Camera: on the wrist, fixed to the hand. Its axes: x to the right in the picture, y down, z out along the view.
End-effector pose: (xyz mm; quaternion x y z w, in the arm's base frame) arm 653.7 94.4 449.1 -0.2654 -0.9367 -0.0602 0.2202
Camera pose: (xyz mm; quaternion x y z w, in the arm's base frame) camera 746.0 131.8 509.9 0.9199 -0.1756 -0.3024 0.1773
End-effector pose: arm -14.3 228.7 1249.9 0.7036 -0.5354 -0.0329 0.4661
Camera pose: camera -38.8 299.7 1339.1 0.4984 0.8138 -0.2759 0.1150
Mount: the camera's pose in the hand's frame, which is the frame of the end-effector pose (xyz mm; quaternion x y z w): -25.7 79.9 -81.0 0.0231 -0.2631 0.9642 0.0224
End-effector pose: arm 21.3 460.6 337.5 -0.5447 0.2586 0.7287 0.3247
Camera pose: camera 16.7 344.1 342.0 -0.4364 -0.4624 -0.4667 0.6147
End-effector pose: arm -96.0 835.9 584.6 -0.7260 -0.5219 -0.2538 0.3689
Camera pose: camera -27.5 741.8 592.1 -0.5778 0.5854 0.5531 0.1324
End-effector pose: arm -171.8 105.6 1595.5 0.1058 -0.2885 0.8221 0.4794
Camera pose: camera -218.0 103.7 1488.4 0.0484 0.2156 -0.4595 0.8603
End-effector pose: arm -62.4 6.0 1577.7 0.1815 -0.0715 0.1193 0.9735
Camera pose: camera -100.0 103.1 1525.0 0.0110 0.4300 -0.8953 0.1162
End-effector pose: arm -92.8 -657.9 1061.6 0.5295 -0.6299 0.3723 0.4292
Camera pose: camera -158.0 -561.2 1065.1 0.4876 0.6290 -0.2974 0.5273
